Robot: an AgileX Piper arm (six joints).
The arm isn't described. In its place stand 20 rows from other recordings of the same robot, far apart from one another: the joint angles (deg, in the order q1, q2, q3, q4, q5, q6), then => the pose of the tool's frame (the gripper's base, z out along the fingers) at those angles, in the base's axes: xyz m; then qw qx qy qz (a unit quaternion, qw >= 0).
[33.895 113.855 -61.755 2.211 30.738 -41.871] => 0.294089 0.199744 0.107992 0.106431 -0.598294 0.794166 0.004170
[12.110 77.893 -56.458 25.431 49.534 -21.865] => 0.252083 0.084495 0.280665 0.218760 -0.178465 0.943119 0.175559
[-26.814 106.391 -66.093 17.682 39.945 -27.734] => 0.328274 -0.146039 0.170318 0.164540 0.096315 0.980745 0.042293
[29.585 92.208 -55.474 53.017 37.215 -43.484] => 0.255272 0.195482 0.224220 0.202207 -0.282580 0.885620 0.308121
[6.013 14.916 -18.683 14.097 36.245 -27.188] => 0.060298 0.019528 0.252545 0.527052 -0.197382 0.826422 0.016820
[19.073 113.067 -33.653 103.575 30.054 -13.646] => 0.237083 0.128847 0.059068 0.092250 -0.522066 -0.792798 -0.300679
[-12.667 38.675 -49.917 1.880 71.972 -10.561] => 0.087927 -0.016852 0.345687 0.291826 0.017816 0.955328 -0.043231
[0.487 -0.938 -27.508 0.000 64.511 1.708] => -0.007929 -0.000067 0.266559 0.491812 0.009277 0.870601 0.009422
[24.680 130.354 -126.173 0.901 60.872 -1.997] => 0.461183 0.213301 0.259909 0.251790 -0.220994 0.940408 0.058278
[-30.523 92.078 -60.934 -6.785 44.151 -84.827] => 0.267099 -0.166171 0.227774 0.050865 -0.479785 0.859272 -0.169915
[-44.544 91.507 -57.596 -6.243 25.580 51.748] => 0.231567 -0.233905 0.228418 0.306203 0.681898 0.664021 -0.018166
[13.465 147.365 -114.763 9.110 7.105 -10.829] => 0.549935 0.133505 0.094371 0.461358 -0.122019 0.877004 0.055893
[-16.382 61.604 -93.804 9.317 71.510 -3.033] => 0.158015 -0.031889 0.508499 0.472358 0.089323 0.876869 0.000496
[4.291 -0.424 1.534 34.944 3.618 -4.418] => 0.056526 0.007540 0.199914 0.676311 0.146290 0.685989 0.224990
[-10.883 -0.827 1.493 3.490 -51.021 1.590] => 0.016069 -0.007475 0.273122 0.951966 0.060468 0.292806 -0.066097
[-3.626 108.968 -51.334 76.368 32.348 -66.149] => 0.337807 0.026007 0.123490 0.230280 0.026116 0.934514 0.270135
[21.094 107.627 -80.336 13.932 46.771 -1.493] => 0.363644 0.157386 0.222474 0.160340 -0.126795 0.970053 0.131195
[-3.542 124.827 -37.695 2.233 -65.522 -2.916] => 0.335364 -0.023992 0.061354 0.595939 0.021450 0.801589 -0.043031
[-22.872 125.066 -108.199 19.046 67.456 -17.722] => 0.435933 -0.154127 0.216969 0.140852 0.093010 0.978754 0.116407
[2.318 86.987 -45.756 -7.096 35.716 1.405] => 0.267452 0.004258 0.190364 0.157892 -0.051809 0.985346 -0.038452
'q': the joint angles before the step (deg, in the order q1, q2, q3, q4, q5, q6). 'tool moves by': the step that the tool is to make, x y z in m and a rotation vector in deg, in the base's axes. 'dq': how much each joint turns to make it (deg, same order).
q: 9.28 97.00 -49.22 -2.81 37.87 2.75
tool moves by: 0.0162 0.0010 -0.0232 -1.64 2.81 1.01
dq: 0.00 6.59 -2.92 -1.72 -0.63 0.23
